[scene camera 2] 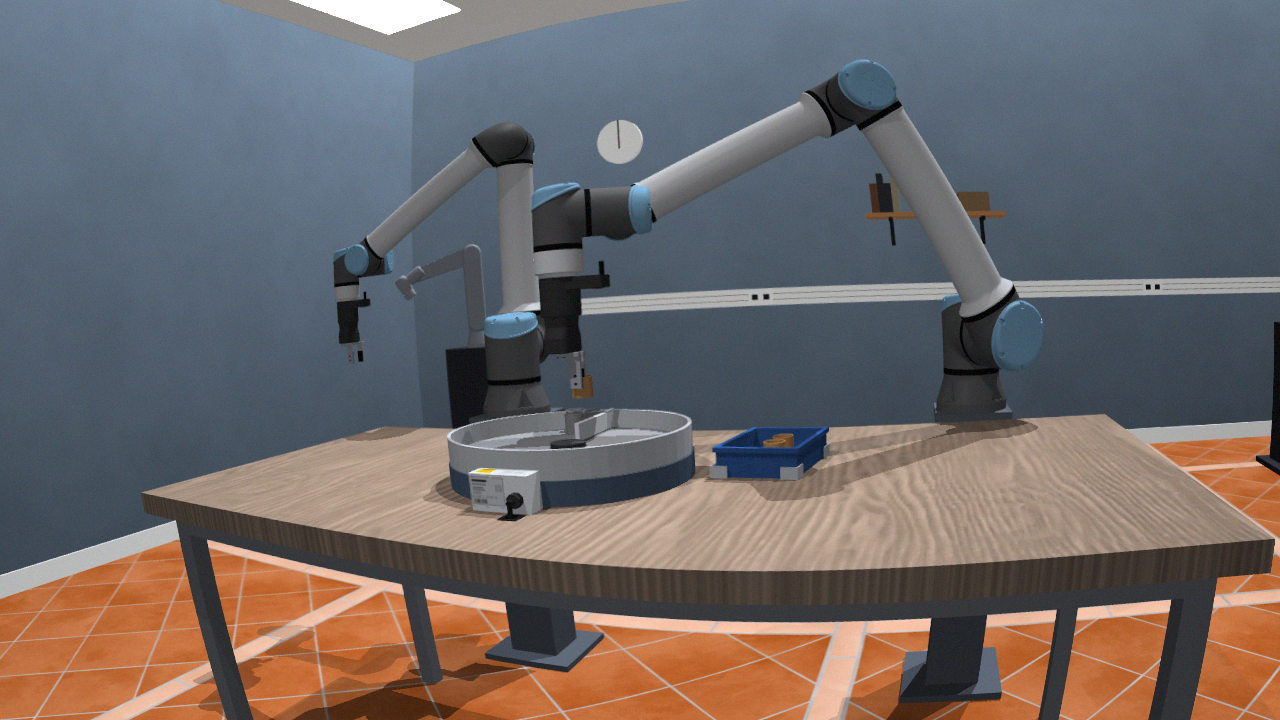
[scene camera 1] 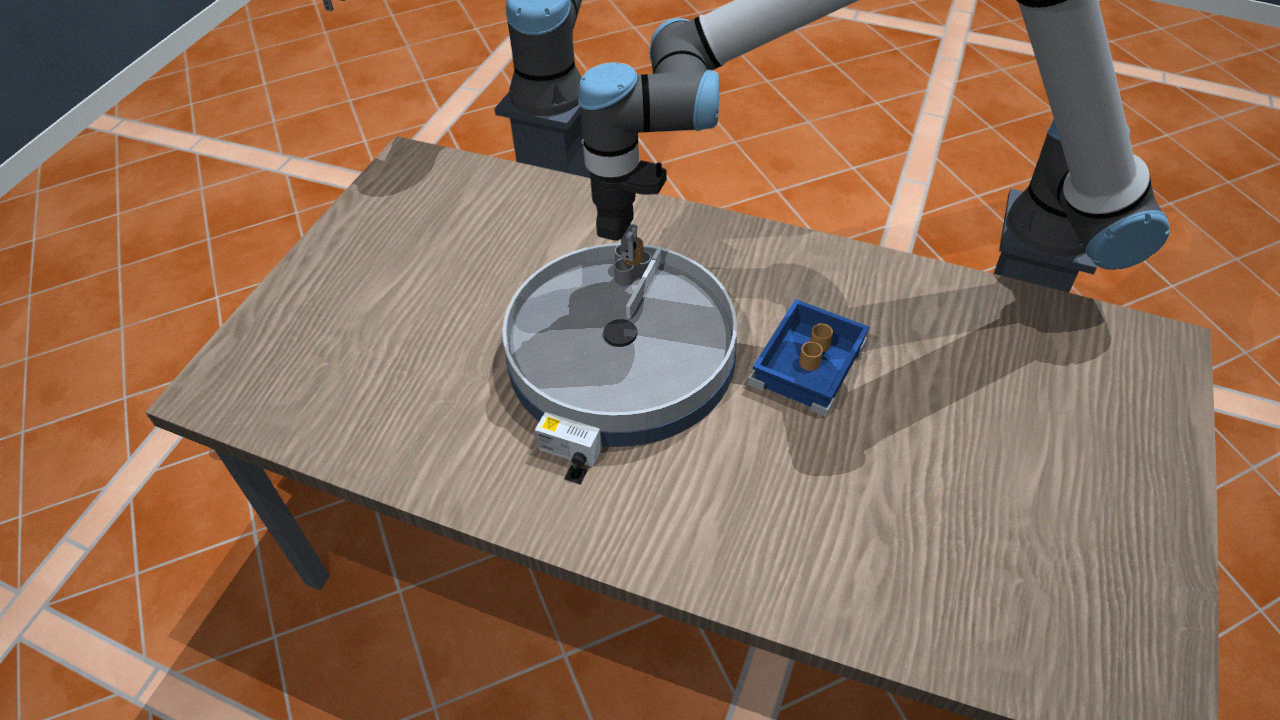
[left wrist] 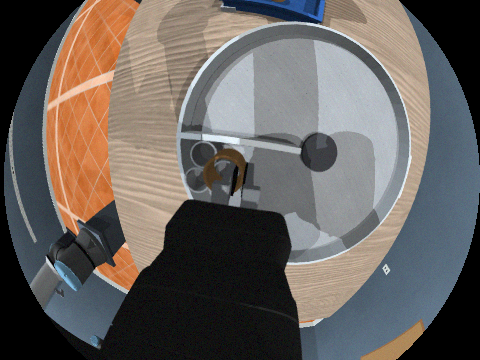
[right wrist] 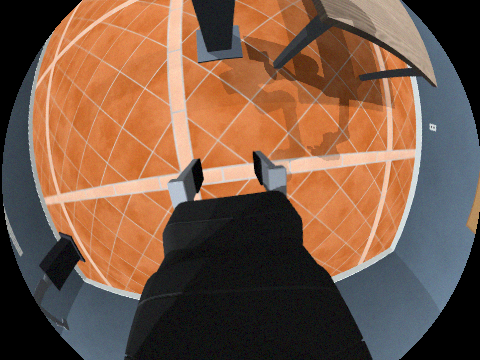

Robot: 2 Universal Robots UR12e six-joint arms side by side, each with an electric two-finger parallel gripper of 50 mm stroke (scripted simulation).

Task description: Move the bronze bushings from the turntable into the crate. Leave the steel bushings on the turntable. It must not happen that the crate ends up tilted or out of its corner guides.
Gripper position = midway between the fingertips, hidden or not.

In view: my left gripper [scene camera 2: 578,388], my right gripper [scene camera 2: 356,362] and a blue crate [scene camera 1: 778,366].
The blue crate also shows in scene camera 2 [scene camera 2: 744,455]. My left gripper also shows in scene camera 1 [scene camera 1: 629,256] and in the left wrist view [left wrist: 241,172]. My right gripper is seen too in the right wrist view [right wrist: 227,165]. The right wrist view misses the blue crate: it is out of frame.
